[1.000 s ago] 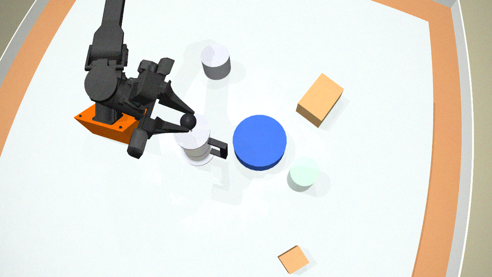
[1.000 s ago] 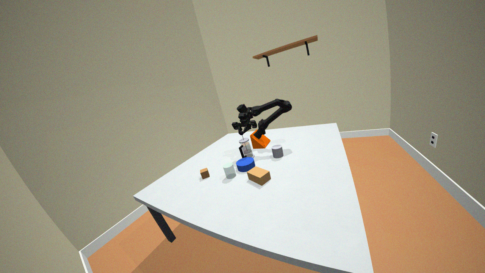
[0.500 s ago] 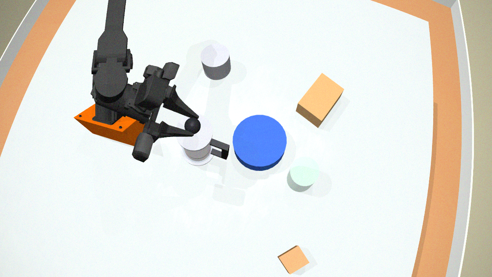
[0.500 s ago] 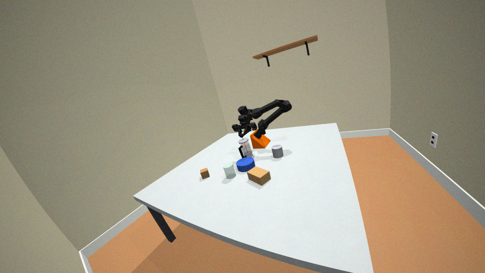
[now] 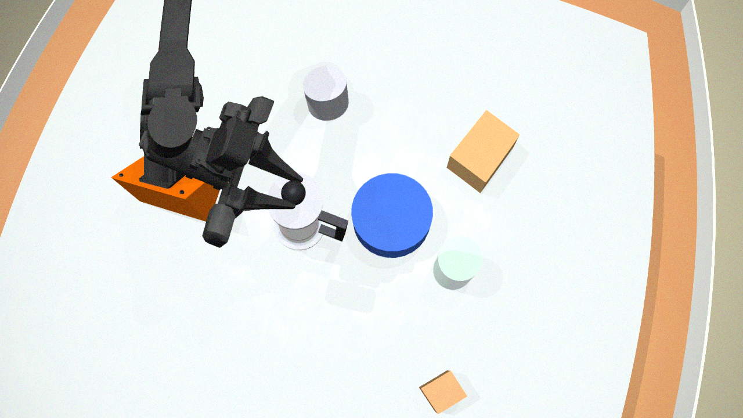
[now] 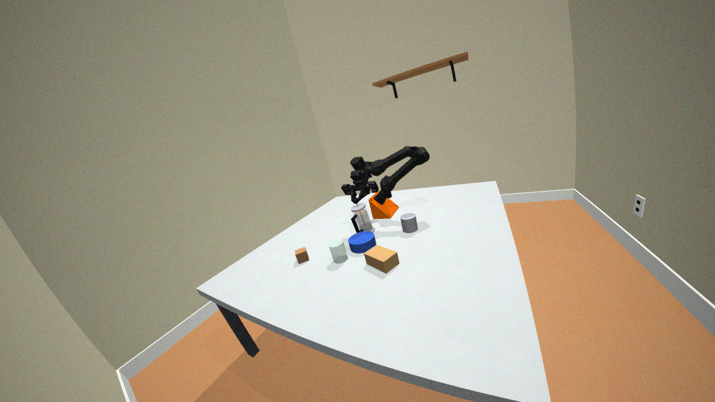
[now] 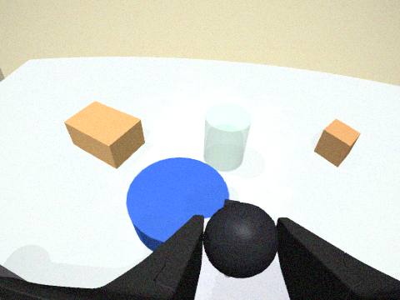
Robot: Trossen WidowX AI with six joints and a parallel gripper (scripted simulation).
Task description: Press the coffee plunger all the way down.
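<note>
My gripper tip is 9 cm above the coffee press. Round my gripper tip: blue disc 11 cm ahead, 5 cm to the left, 16 cm below; grey cylinder 4 cm behind, 23 cm to the left, 15 cm below; pale green cylinder 22 cm ahead, 1 cm to the right, 14 cm below.
</note>
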